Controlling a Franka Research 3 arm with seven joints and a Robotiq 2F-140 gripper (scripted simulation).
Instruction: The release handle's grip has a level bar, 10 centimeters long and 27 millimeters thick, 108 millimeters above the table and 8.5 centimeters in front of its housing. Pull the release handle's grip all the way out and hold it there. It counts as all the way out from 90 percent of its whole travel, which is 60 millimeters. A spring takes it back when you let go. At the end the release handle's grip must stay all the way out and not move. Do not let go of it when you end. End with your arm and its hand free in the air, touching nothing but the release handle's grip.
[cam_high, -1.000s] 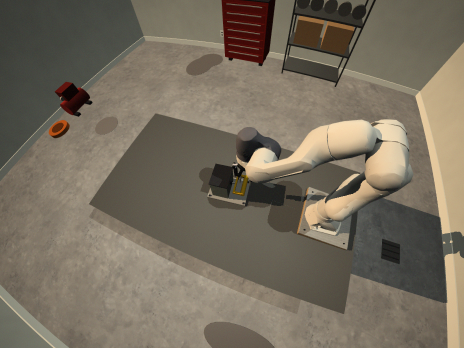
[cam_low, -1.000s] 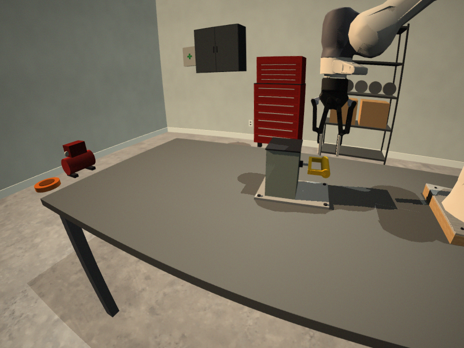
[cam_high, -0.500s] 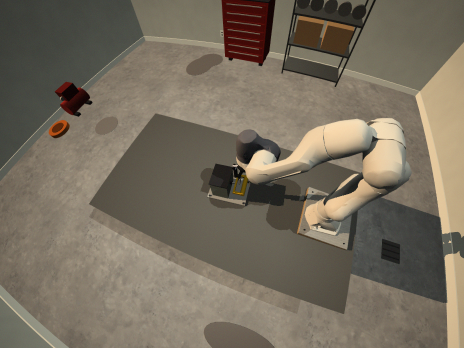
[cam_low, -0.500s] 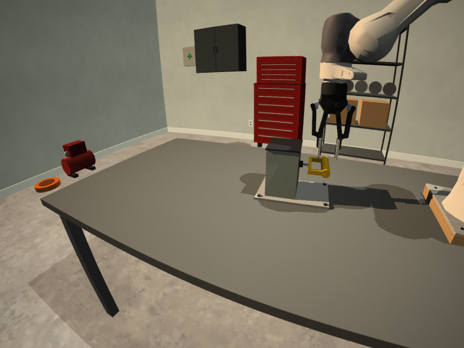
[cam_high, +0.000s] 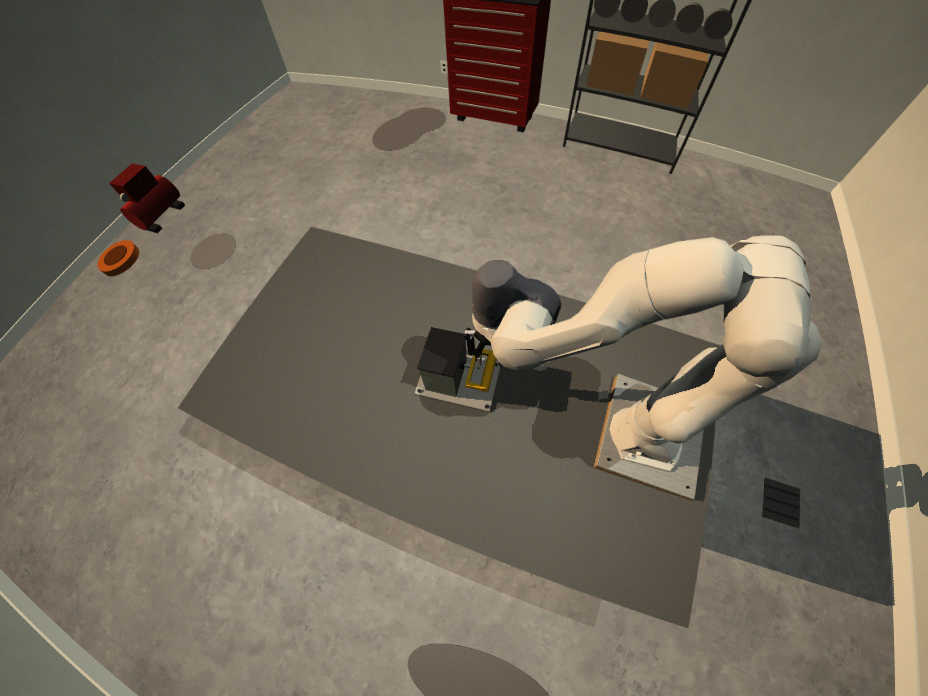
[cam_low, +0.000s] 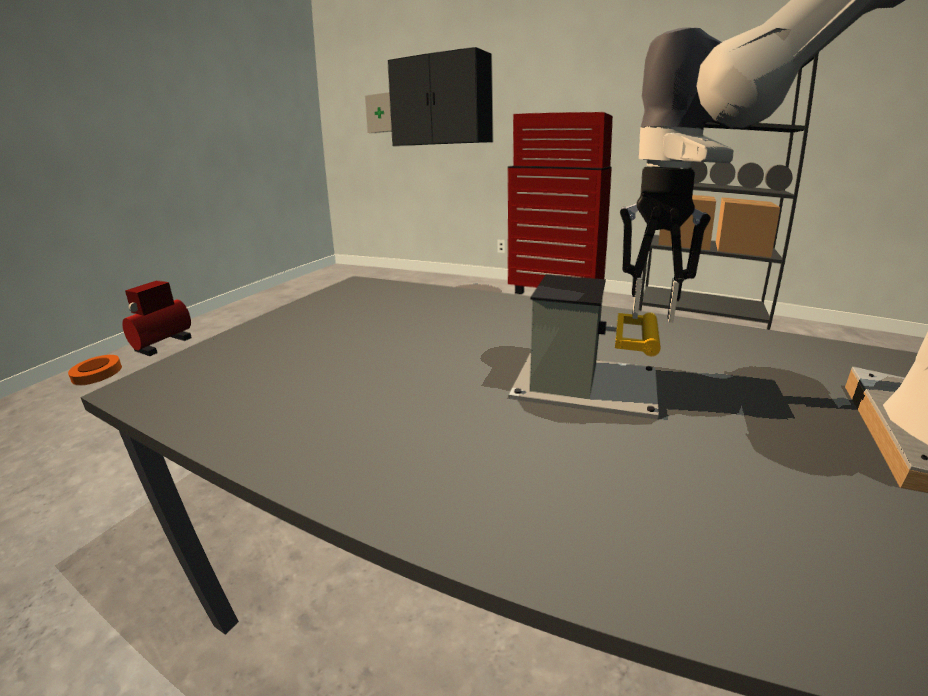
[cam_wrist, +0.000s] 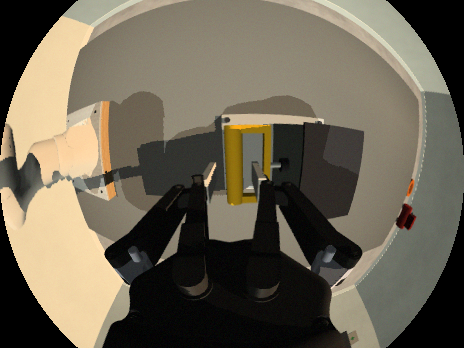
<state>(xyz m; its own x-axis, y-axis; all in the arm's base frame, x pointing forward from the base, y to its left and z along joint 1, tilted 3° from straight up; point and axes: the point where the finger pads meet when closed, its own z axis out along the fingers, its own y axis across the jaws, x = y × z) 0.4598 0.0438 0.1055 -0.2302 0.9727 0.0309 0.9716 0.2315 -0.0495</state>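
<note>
My gripper is now 90 mm short of the baseplate, 20 mm to the right of it and 160 mm above it.
</note>
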